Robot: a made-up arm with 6 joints.
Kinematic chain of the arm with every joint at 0, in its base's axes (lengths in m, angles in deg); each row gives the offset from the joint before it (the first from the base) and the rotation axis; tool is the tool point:
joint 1: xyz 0 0 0.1 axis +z
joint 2: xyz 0 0.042 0 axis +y
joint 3: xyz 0 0 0.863 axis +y
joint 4: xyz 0 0 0.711 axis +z
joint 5: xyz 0 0 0 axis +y
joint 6: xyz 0 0 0.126 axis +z
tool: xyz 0 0 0
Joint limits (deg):
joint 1: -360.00..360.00
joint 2: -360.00..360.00
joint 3: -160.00..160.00
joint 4: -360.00..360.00
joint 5: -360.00..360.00
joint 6: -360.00..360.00
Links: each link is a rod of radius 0.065 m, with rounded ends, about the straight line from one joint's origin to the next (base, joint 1, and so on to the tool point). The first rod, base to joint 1, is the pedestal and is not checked.
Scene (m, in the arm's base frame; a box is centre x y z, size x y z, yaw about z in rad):
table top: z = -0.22
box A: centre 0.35 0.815 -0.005 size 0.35 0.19 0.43 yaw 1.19
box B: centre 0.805 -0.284 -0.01 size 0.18 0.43 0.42 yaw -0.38
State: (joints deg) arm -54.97 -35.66 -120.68 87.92 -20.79 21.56
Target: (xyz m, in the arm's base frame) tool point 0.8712 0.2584 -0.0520
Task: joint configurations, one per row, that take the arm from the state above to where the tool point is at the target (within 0.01 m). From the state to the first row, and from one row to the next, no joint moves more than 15 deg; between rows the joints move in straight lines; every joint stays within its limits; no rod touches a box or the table.
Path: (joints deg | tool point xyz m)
1: -69.34 -30.94 -118.82 87.96 -19.00 21.56 | -0.3027 0.8055 0.1223
2: -83.71 -26.22 -116.95 87.99 -17.20 21.56 | -0.0915 0.8738 0.2080
3: -98.07 -21.50 -115.09 88.03 -15.41 21.56 | 0.1330 0.8776 0.2974
4: -112.44 -16.78 -113.23 88.06 -13.61 21.56 | 0.3500 0.8150 0.3896
5: -124.74 -23.51 -113.51 88.04 -11.66 21.56 | 0.5336 0.7404 0.2803
6: -137.04 -30.24 -113.80 88.01 -9.71 21.56 | 0.6907 0.6148 0.1691
7: -149.34 -36.97 -114.08 87.99 -7.76 21.56 | 0.8068 0.4492 0.0578
8: -161.63 -43.70 -114.37 87.96 -5.80 21.56 | 0.8711 0.2584 -0.0521

